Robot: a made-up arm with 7 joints.
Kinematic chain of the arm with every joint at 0, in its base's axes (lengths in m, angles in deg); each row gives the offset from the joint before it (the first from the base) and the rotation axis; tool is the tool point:
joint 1: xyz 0 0 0.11 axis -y
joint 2: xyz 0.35 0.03 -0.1 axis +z
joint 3: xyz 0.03 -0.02 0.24 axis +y
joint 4: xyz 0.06 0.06 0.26 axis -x
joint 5: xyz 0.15 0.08 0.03 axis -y
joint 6: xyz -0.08 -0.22 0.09 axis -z
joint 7: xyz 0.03 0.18 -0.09 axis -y
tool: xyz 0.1 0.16 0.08
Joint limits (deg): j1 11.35..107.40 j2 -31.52..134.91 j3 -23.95..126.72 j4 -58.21..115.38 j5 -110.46..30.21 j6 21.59..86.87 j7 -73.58..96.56
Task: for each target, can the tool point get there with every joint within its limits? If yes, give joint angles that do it. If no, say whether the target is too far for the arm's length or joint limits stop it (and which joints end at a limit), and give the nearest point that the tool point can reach.
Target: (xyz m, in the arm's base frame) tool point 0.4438 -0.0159 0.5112
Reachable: yes | joints 47.96 20.51 40.65 -12.95 -87.32 80.39 -17.08
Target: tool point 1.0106 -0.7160 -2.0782
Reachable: no: too far | nearest point 0.6034 -0.1410 -0.3327 | short by 1.882 m
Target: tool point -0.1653 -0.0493 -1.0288
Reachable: no: joint limits stop it (at a limit: joint 1, joint 2, joint 5, joint 6) | nearest point 0.1012 0.0476 -0.3837 | short by 0.705 m
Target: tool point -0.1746 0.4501 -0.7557
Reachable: no: joint limits stop it (at a limit: joint 1, joint 2, joint 5, joint 6) | nearest point -0.2099 0.3412 -0.2765 | short by 0.493 m
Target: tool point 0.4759 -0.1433 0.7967
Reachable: yes | joints 60.02 -12.46 43.02 -16.27 -12.38 63.02 -48.04
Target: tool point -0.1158 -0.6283 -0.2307
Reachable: no: joint limits stop it (at a limit: joint 1, joint 2, joint 3, joint 4, joint 5, joint 6) | nearest point 0.1227 -0.1873 -0.2173 | short by 0.502 m
